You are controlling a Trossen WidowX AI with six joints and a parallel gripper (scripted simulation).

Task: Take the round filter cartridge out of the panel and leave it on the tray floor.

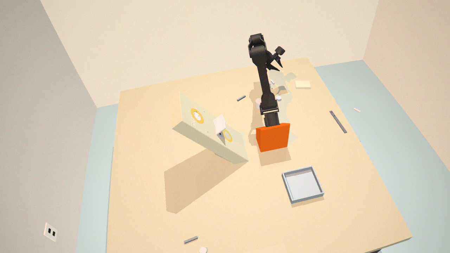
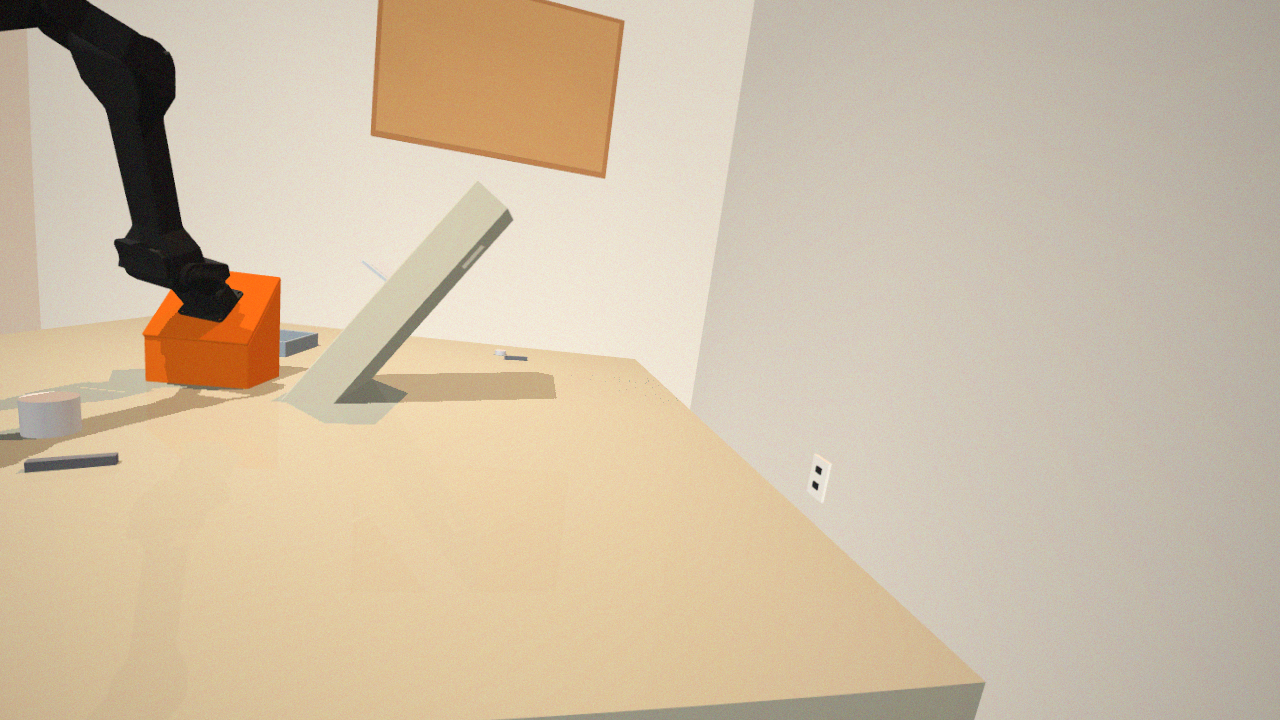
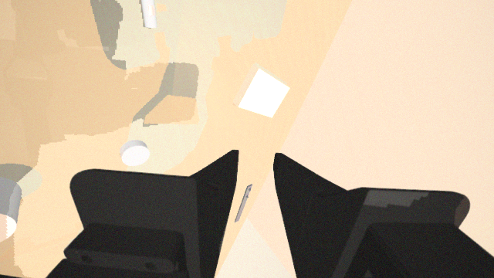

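My gripper tip is now 48 cm short of the white round filter cartridge, 44 cm to the right of it and 14 cm below it. Also, from my gripper tip: flat block (14 cm behind, 14 cm below); then grey tray (4 cm ahead, 68 cm to the left, 13 cm below).
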